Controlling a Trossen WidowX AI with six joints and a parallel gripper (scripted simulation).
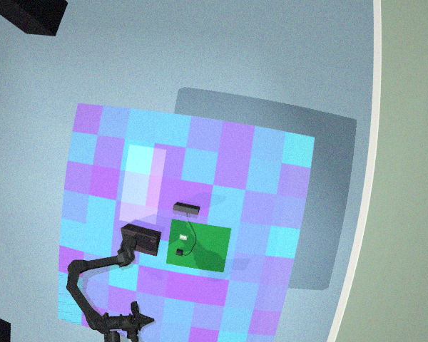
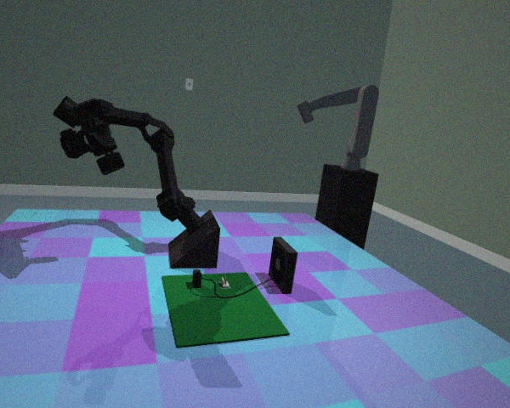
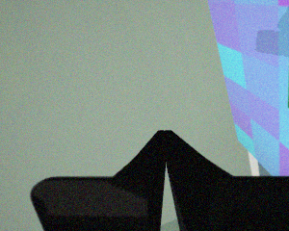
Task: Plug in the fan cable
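Right now the dark plug is 20 mm ahead of my gripper tip, 230 mm to the left of it and 320 mm below it. Round my gripper tip: white four-pin header: 30 mm ahead, 310 mm to the left, 350 mm below; then green board: 110 mm ahead, 280 mm to the left, 360 mm below; then black fan: 10 mm ahead, 460 mm to the left, 290 mm below.
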